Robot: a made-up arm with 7 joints.
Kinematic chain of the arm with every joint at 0, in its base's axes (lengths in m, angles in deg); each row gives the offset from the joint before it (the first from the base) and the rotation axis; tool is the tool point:
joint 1: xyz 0 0 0.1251 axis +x
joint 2: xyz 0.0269 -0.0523 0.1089 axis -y
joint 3: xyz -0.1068 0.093 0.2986 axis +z
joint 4: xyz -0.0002 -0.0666 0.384 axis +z
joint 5: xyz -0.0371 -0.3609 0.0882 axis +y
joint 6: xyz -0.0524 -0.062 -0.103 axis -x
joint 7: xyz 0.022 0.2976 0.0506 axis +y
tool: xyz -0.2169 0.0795 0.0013
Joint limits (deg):
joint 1: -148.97..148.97
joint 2: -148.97..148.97
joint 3: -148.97..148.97
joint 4: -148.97..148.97
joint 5: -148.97..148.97
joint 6: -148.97..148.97
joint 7: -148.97..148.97
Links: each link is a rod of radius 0.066 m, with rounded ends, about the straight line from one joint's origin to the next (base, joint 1, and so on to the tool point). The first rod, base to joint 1, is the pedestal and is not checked.
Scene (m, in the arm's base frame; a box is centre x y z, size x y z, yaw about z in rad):
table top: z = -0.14
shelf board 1: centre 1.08 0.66 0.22 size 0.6 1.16 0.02 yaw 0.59
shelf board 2: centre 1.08 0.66 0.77 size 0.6 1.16 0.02 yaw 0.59
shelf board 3: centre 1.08 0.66 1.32 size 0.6 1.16 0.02 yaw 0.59
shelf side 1: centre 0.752 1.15 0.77 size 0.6 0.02 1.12 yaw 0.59
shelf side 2: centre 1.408 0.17 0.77 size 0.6 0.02 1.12 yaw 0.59
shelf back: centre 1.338 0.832 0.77 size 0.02 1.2 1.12 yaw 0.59
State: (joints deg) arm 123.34 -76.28 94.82 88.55 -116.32 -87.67 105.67
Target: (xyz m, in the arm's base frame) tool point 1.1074 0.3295 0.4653
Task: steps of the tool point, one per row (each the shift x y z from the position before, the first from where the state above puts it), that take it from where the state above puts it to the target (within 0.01 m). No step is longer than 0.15 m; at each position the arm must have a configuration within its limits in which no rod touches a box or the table.
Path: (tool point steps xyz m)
1: -0.0372 0.0838 -0.0396
2: -0.0379 0.0755 -0.0498
3: -0.0286 0.0691 -0.0565
4: -0.0118 0.0655 -0.0562
5: 0.0089 0.0644 -0.0468
6: 0.0296 0.0639 -0.0276
7: 0.0458 0.0612 0.0006
8: 0.0549 0.0531 0.0341
9: 0.0984 0.0912 -0.0213
10: 0.0991 0.0579 -0.0169
11: 0.0883 0.0404 0.0056
12: 0.0657 0.0458 0.0326

